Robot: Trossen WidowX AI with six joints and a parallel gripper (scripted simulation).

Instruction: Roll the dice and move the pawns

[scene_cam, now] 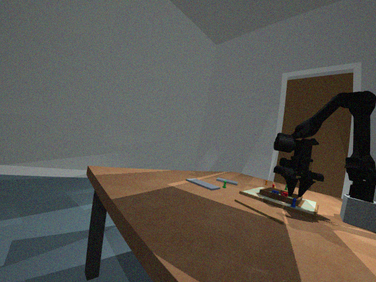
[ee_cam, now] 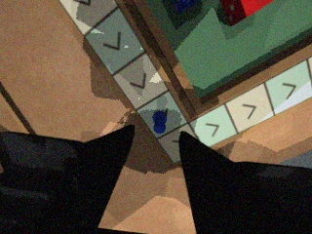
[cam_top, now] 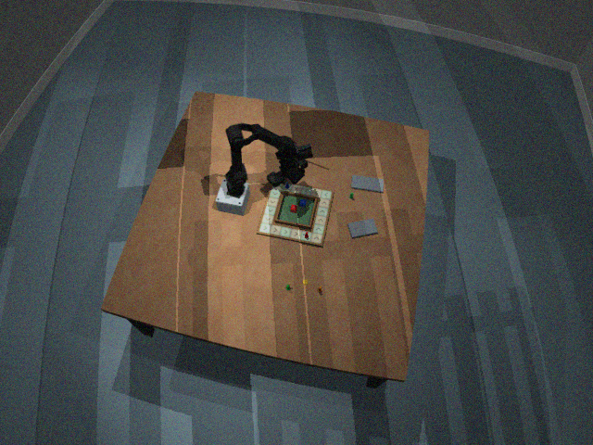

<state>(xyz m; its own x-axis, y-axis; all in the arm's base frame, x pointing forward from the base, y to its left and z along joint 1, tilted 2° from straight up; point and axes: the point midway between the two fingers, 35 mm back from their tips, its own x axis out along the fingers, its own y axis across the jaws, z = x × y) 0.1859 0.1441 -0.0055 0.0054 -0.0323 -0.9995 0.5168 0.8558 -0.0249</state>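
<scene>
The blue pawn lies 20 mm below my gripper tip. Round my gripper tip: green tray (110 mm to the right, 80 mm ahead, 50 mm below); red pawn (210 mm to the right, 170 mm ahead, 20 mm below); orange pawn (420 mm to the right, 300 mm ahead, 40 mm below).
</scene>
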